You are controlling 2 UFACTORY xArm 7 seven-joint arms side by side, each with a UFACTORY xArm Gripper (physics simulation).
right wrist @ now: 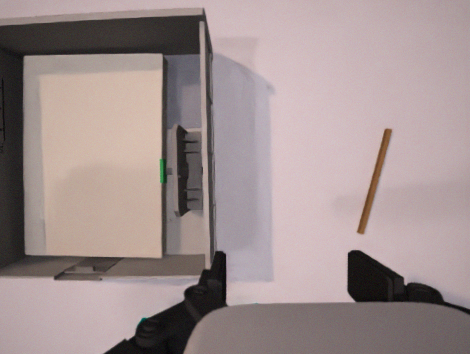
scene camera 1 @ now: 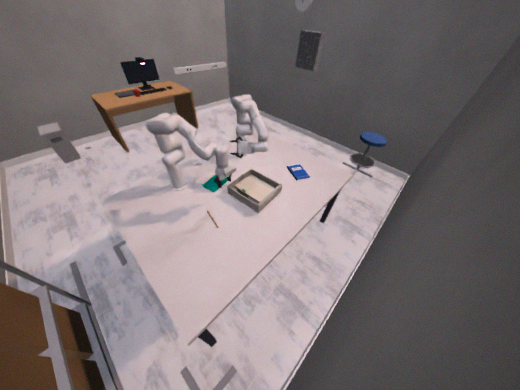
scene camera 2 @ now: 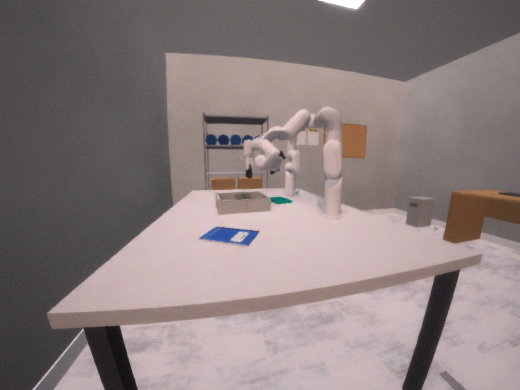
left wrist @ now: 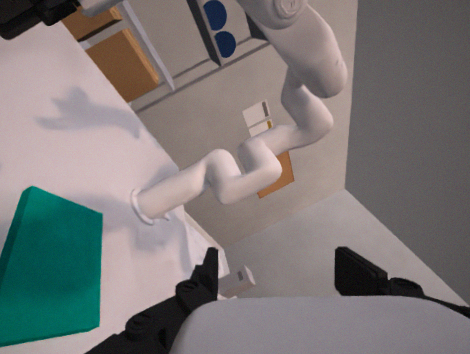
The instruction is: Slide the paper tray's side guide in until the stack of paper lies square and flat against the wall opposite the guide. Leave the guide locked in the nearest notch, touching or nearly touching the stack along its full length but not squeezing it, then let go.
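Places are measured from the left arm's base along level axes (x ahead, y left, z up), in millimetres.
Pixels of known places: left gripper, fingertip midpoint: (scene camera 1: 230,147) (scene camera 2: 281,163) (left wrist: 276,267); right gripper, fingertip midpoint: (right wrist: 286,271) (scene camera 1: 224,183) (scene camera 2: 248,177) (left wrist: 13,14); left arm's base, link origin: (scene camera 2: 331,215); right arm's base, link origin: (scene camera 1: 179,185) (scene camera 2: 289,195) (left wrist: 144,206).
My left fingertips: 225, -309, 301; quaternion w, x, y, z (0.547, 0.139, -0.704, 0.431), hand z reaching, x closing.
For each thing: its top centre in the pictures, then the offset to it from my left fingertips, as dx, dy, dz.
- grey paper tray, top centre: (right wrist: 77,146) (scene camera 2: 241,194) (scene camera 1: 254,184) +284, +11, -207
- cream paper stack, top centre: (right wrist: 90,156) (scene camera 1: 256,187) +274, +35, -261
- dark side guide, top centre: (right wrist: 167,170) (scene camera 2: 242,193) +265, -94, -220
- teal pad, top centre: (left wrist: 64,255) (scene camera 2: 278,198) (scene camera 1: 215,181) -28, -157, -283
- blue booklet, top centre: (scene camera 2: 230,234) (scene camera 1: 298,171) +359, +519, -293
- brown stick, top centre: (right wrist: 375,181) (scene camera 1: 212,218) +280, -403, -294
The grey paper tray (scene camera 1: 269,200) (scene camera 2: 242,206) (right wrist: 100,18) stands on the table. In the right wrist view the cream paper stack (right wrist: 100,155) lies flat along the tray's left wall; exact contact is unclear. The dark side guide (right wrist: 179,170) stands upright between the stack and the right wall, with a narrow gap to the stack; its green tab (right wrist: 163,171) (scene camera 1: 243,190) reaches the stack's edge. My right gripper (right wrist: 286,271) (scene camera 1: 224,181) (scene camera 2: 249,173) is open and empty, above the table beside the tray. My left gripper (left wrist: 276,267) (scene camera 1: 234,148) (scene camera 2: 278,164) is open and empty, away from the tray.
A teal pad (scene camera 1: 214,184) (scene camera 2: 281,200) (left wrist: 55,265) lies near the tray and the right gripper. A blue booklet (scene camera 1: 298,172) (scene camera 2: 222,234) lies on the tray's other side. A brown stick (scene camera 1: 213,219) (right wrist: 375,180) lies apart from the tray.
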